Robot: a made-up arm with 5 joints.
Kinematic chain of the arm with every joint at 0, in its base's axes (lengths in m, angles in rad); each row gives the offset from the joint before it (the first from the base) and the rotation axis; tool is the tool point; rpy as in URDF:
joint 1: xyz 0.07 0 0.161 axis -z
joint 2: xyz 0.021 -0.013 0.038 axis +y
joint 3: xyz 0.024 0 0.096 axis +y
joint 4: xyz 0.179 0 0.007 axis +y
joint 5: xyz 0.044 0.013 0 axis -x
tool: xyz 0 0 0 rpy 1.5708 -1.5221 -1.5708
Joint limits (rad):
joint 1: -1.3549..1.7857
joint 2: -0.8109..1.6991
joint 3: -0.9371..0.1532
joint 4: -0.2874..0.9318
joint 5: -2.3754..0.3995
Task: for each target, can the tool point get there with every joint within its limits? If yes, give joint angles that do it. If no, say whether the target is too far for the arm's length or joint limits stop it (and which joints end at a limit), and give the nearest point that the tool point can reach.
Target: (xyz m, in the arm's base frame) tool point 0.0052 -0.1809 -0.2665
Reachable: no: too far | nearest point 0.0374 -0.1492 -0.0567 | short by 0.215 m
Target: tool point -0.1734 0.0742 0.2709
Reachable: no: joint limits stop it (at a limit: joint 2, joint 3, joint 4) | nearest point -0.0163 0.0263 0.4968 | short by 0.279 m
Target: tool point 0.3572 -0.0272 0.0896
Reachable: yes | joints 0.0944 1.0412 -0.4070 0.3549 -2.1463
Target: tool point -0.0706 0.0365 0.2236
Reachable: no: joint limits stop it (at a limit: joint 1, joint 2, joint 3, joint 4) | nearest point 0.1016 0.1443 0.3856 | short by 0.260 m
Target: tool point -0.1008 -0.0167 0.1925
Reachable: no: joint limits stop it (at a limit: joint 1, joint 3, joint 4) | nearest point 0.0184 -0.2364 0.1538 | short by 0.253 m
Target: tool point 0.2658 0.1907 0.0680
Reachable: yes | joints -0.7721 1.0606 -0.2879 0.2281 -1.0959
